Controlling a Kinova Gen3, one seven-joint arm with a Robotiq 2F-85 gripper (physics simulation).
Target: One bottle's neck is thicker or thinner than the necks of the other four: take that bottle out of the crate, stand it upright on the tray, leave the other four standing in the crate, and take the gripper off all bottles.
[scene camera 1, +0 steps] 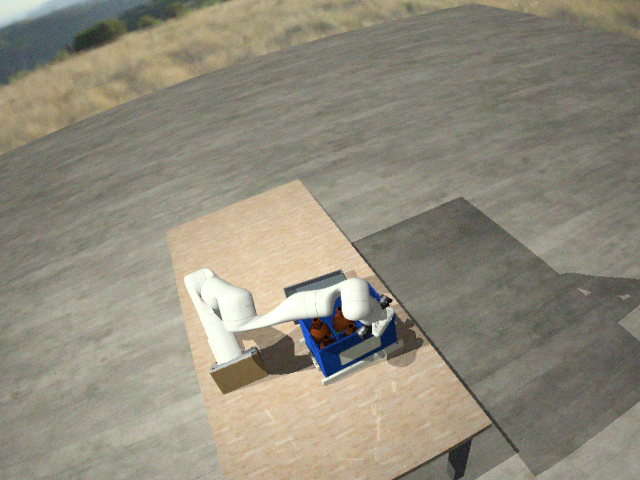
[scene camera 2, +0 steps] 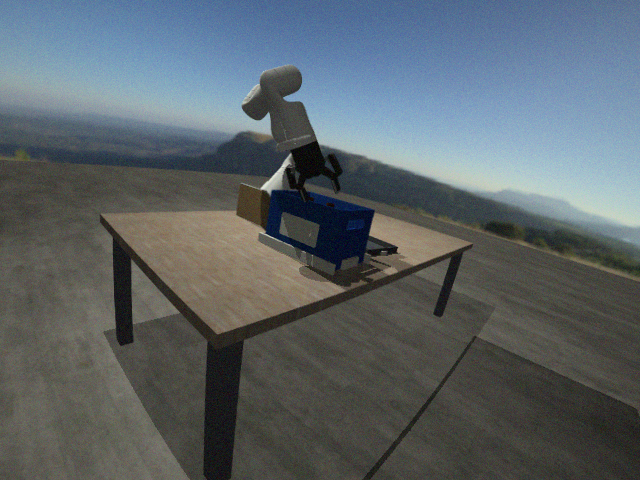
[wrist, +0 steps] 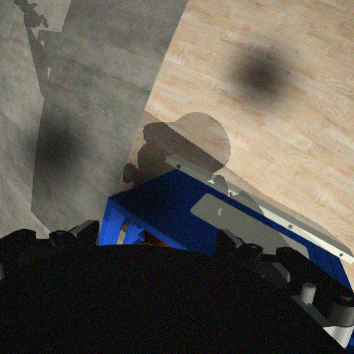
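Pixels of known places: gripper, fingertip midpoint: (scene camera 2: 321,197) (wrist: 157,238); arm's base, origin of the base link: (scene camera 1: 231,358) (scene camera 2: 263,202).
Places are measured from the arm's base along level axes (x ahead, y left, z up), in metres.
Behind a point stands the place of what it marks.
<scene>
The blue crate (scene camera 1: 332,361) @[x 0.318, y -0.185, z 0.022 m] (scene camera 2: 333,240) @[x 0.550, y -0.164, z 0.017 m] (wrist: 165,200) @[x 0.520, y -0.167, z 0.051 m] stands on the table. In scene camera 1, brown-orange bottles (scene camera 1: 318,331) @[x 0.316, y -0.069, z 0.051 m] (scene camera 1: 341,321) @[x 0.402, y -0.064, z 0.049 m] show inside, with further bottle tops near the front wall. A bottle (wrist: 159,244) @[x 0.498, y -0.132, z 0.072 m] shows partly in the wrist view, and a small brown top (scene camera 2: 330,205) @[x 0.420, y -0.053, z 0.085 m] shows at the crate's rim in scene camera 2. I cannot tell which neck differs. The arm hides part of the crate. My gripper (scene camera 1: 375,316) @[x 0.494, y -0.180, z 0.122 m] (scene camera 2: 322,194) @[x 0.494, y -0.180, z 0.122 m] (wrist: 157,238) @[x 0.494, y -0.180, z 0.122 m] is open and empty, tilted, with its fingertips near the crate's rim height. The grey tray (scene camera 1: 320,283) @[x 0.420, y 0.265, z -0.069 m] (scene camera 2: 381,250) @[x 0.513, y 0.170, z -0.056 m] lies beside the crate, partly hidden.
Pale strips (scene camera 1: 356,367) @[x 0.390, y -0.191, z -0.056 m] (scene camera 2: 279,243) @[x 0.366, y -0.193, z -0.051 m] (wrist: 275,216) @[x 0.398, y -0.187, z -0.044 m] run along the crate's foot. A brown board (scene camera 1: 240,376) @[x 0.013, y -0.079, z -0.015 m] (scene camera 2: 251,203) @[x 0.024, y -0.078, z -0.001 m] stands at the arm's base. The table edge (scene camera 1: 439,356) @[x 0.662, y -0.275, z -0.073 m] lies close to the crate's far end.
</scene>
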